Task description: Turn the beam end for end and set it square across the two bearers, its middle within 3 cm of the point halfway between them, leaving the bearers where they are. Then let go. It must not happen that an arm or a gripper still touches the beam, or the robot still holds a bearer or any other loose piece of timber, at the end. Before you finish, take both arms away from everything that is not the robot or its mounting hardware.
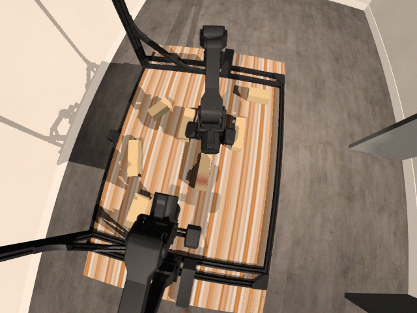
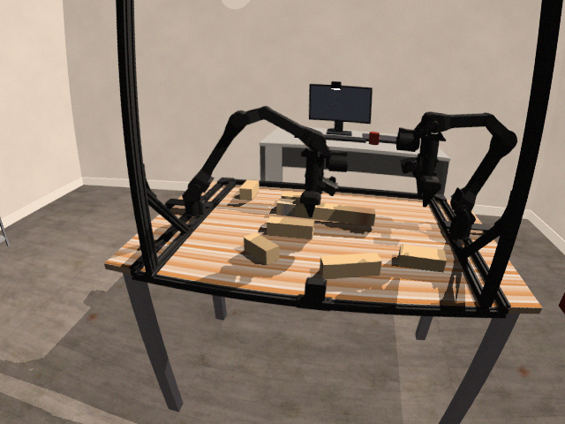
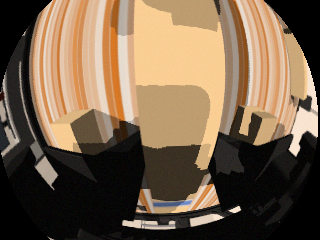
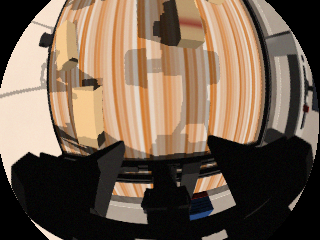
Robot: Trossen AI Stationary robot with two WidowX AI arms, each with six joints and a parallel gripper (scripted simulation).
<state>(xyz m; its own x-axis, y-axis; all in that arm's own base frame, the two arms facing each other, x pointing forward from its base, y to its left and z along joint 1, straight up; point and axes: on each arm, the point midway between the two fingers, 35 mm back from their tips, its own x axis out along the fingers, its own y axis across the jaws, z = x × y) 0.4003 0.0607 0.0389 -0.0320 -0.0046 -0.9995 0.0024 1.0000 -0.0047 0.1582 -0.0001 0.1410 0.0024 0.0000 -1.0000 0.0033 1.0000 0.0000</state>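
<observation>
Right now the beam is 50 mm to the right of my left hand and 20 mm below it.
</observation>
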